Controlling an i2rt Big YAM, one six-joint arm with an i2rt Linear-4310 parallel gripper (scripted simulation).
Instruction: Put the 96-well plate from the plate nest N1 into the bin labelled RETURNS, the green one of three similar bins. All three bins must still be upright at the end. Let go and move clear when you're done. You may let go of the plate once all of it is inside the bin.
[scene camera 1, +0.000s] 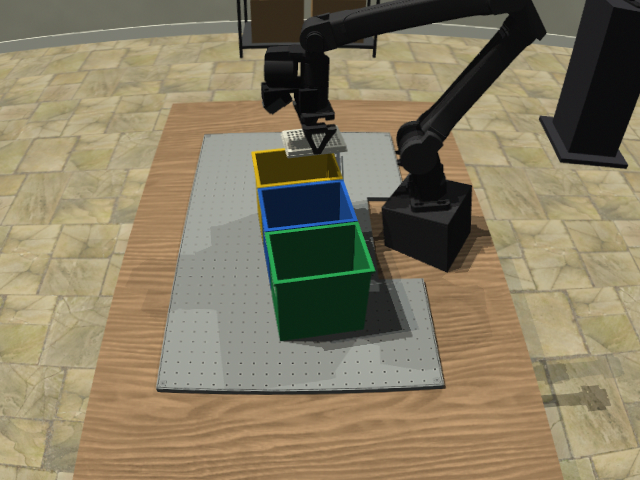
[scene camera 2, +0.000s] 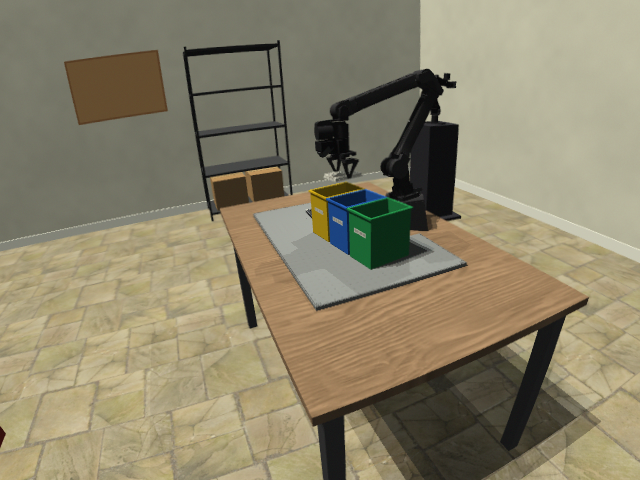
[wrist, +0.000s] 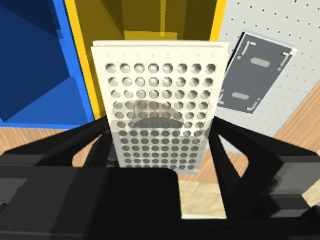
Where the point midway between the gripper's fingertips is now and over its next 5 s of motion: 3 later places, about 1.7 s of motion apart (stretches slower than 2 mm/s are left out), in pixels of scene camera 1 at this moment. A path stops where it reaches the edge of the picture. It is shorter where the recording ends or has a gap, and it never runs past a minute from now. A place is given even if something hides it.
The gripper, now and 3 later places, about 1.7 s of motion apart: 313, 142; 317, 187; 319, 234; 318, 246
